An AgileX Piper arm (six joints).
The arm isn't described. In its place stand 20 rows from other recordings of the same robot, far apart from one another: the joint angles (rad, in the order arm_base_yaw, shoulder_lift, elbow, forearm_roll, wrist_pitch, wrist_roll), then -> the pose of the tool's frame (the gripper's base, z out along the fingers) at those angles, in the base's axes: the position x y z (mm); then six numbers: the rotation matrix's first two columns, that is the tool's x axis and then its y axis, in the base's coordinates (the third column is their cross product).
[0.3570, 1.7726, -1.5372, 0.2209, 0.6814, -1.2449] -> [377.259 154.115 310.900 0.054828 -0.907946 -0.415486 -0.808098 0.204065 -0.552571]
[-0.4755, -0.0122, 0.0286, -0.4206, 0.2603, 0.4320] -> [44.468 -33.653 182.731 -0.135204 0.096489 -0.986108 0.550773 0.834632 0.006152]
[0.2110, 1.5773, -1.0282, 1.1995, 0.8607, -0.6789] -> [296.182 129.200 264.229 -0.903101 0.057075 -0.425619 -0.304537 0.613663 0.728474]
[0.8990, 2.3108, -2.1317, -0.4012, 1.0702, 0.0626] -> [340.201 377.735 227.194 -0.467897 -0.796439 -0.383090 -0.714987 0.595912 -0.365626]
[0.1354, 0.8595, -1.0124, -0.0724, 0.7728, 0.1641] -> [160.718 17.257 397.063 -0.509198 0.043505 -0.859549 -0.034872 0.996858 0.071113]
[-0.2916, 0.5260, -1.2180, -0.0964, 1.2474, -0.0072] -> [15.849 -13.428 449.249 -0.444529 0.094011 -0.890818 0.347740 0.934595 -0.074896]
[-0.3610, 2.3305, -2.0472, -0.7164, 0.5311, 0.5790] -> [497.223 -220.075 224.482 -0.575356 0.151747 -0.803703 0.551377 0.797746 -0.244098]
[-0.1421, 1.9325, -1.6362, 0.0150, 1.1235, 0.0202] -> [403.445 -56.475 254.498 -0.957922 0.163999 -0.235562 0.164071 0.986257 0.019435]
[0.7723, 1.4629, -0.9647, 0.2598, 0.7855, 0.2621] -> [189.580 207.756 245.171 -0.915481 -0.297315 -0.271107 -0.376500 0.870656 0.316552]
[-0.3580, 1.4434, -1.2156, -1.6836, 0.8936, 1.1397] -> [266.925 -175.101 394.562 -0.543616 -0.183598 -0.819008 0.775418 0.263632 -0.573782]
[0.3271, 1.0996, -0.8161, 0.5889, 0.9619, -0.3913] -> [171.695 102.037 293.782 -0.817075 -0.302002 -0.491104 -0.515150 0.764904 0.386707]
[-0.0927, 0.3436, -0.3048, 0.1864, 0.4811, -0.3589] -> [79.468 0.450 251.156 -0.406186 -0.154405 -0.900651 -0.064761 0.988007 -0.140175]
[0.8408, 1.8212, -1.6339, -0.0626, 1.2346, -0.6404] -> [257.671 279.870 295.534 -0.060657 -0.986845 -0.149856 -0.977892 0.088851 -0.189295]
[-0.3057, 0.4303, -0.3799, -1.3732, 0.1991, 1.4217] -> [88.615 -46.473 306.845 0.022486 0.046759 -0.998653 0.479673 0.875916 0.051813]
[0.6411, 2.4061, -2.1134, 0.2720, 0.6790, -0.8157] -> [426.291 337.279 185.859 -0.119888 -0.785897 -0.606624 -0.903844 0.339189 -0.260800]
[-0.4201, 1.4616, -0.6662, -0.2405, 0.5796, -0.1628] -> [213.110 -108.196 175.231 -0.972503 0.046621 -0.228174 0.098327 0.970347 -0.220815]
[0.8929, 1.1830, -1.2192, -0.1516, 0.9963, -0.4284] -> [155.405 174.610 382.863 -0.064381 -0.853771 -0.516653 -0.863038 0.307566 -0.400709]
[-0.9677, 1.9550, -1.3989, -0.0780, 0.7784, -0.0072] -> [225.210 -335.788 190.530 -0.588667 0.744288 -0.315447 0.796889 0.599846 -0.071784]
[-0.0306, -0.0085, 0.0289, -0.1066, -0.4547, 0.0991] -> [45.031 2.876 242.997 0.495972 -0.011922 -0.868257 -0.011607 0.999725 -0.020357]
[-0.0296, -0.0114, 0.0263, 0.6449, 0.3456, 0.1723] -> [53.384 16.958 180.049 -0.266133 0.702400 -0.660157 0.026263 0.689884 0.723443]
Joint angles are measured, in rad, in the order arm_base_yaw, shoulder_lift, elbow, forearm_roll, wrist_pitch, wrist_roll. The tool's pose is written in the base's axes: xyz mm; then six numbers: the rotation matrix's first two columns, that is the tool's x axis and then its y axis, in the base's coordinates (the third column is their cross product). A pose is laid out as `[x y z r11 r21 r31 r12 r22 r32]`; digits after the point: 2 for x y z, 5 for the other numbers.
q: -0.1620, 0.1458, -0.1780, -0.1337, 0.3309, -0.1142
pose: [60.05 -13.81 235.09 -0.24701 -0.20097 -0.94794 0.14834 0.95888 -0.24195]
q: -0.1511, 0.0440, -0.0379, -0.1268, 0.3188, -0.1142
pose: [54.95 -12.02 195.03 -0.26800 -0.19422 -0.94364 0.12975 0.96327 -0.23511]
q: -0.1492, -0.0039, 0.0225, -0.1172, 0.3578, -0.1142
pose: [52.16 -11.61 173.90 -0.31451 -0.17720 -0.93257 0.12050 0.96702 -0.22439]
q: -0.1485, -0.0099, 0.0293, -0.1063, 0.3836, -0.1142
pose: [51.29 -11.33 169.67 -0.33754 -0.16291 -0.92711 0.11652 0.97010 -0.21289]
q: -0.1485, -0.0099, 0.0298, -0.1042, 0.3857, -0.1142
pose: [51.24 -11.27 169.31 -0.33964 -0.16059 -0.92675 0.11612 0.97062 -0.21075]
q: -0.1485, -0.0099, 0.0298, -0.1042, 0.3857, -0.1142
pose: [51.24 -11.27 169.31 -0.33964 -0.16059 -0.92675 0.11612 0.97062 -0.21075]
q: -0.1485, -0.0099, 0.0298, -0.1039, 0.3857, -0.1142
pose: [51.25 -11.26 169.31 -0.33959 -0.16033 -0.92681 0.11611 0.97068 -0.21046]
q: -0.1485, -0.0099, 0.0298, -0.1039, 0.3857, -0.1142
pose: [51.25 -11.26 169.31 -0.33959 -0.16033 -0.92681 0.11611 0.97068 -0.21046]
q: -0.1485, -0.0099, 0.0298, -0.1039, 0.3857, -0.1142
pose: [51.25 -11.26 169.31 -0.33959 -0.16033 -0.92681 0.11611 0.97068 -0.21046]
